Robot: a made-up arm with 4 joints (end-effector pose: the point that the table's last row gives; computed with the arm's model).
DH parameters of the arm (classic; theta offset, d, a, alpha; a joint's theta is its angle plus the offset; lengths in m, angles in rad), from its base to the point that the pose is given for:
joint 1: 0 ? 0.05 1.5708
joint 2: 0 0.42 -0.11 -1.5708
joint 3: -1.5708 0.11 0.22 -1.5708
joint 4: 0 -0.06 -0.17 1.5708
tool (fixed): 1.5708 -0.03 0 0
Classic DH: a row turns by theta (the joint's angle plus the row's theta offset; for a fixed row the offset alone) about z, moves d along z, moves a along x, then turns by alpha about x.
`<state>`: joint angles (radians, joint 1 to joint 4).
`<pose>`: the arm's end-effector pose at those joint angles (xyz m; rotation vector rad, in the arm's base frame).
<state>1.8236 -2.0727 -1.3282 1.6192</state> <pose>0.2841 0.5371 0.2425 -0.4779 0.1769 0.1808</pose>
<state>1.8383 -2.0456 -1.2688 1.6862</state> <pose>0.2908 0.5474 0.2628 -0.3926 0.2406 0.1745</pose>
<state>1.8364 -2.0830 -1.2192 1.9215</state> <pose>0.3099 0.5747 0.2815 -0.2007 0.2956 0.1156</pose>
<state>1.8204 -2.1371 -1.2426 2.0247</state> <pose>0.3149 0.5841 0.2749 -0.1461 0.2703 0.0873</pose>
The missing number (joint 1, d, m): 0.1
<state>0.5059 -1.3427 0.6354 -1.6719</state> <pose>0.3209 -0.5888 0.0871 -1.1310 0.2507 1.8222</pose>
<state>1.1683 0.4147 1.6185 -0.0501</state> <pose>0.4277 -0.2143 0.1431 -0.1427 -0.6380 2.7194</pose>
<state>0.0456 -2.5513 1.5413 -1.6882</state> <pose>-0.0895 -0.4925 0.0581 0.6429 0.7148 1.5211</pose>
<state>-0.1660 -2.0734 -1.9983 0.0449</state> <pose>0.1296 -0.3717 0.1713 -1.8399 1.3960 -1.2528</pose>
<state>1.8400 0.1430 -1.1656 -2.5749</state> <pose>0.6113 -0.2813 0.0748 -2.3098 -0.8316 0.2289</pose>
